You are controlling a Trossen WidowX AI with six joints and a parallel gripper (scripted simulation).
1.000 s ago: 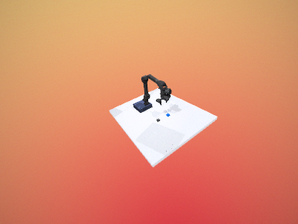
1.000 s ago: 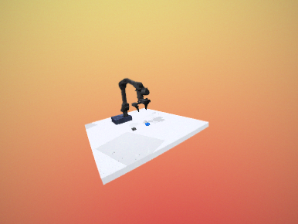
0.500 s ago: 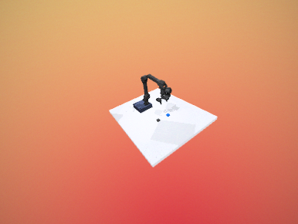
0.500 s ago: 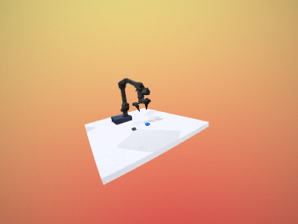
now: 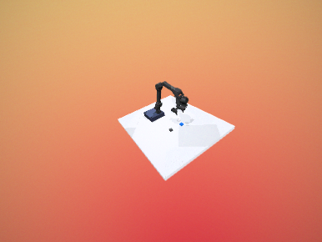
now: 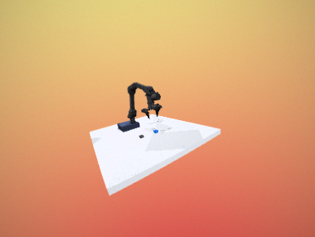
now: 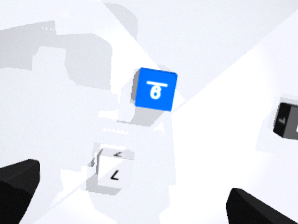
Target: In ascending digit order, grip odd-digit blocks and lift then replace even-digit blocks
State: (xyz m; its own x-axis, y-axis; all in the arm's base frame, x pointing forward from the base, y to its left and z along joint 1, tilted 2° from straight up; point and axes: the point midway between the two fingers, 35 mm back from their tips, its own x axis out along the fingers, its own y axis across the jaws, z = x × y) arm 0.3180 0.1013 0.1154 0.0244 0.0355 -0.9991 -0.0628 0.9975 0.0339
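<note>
The dark block is 20 mm ahead of my gripper tip, 150 mm to the right of it and 120 mm below it. From my gripper tip the other things lie so: blue block 20 mm ahead, 10 mm to the right, 120 mm below; then white block 60 mm behind, 10 mm to the left, 120 mm below.
</note>
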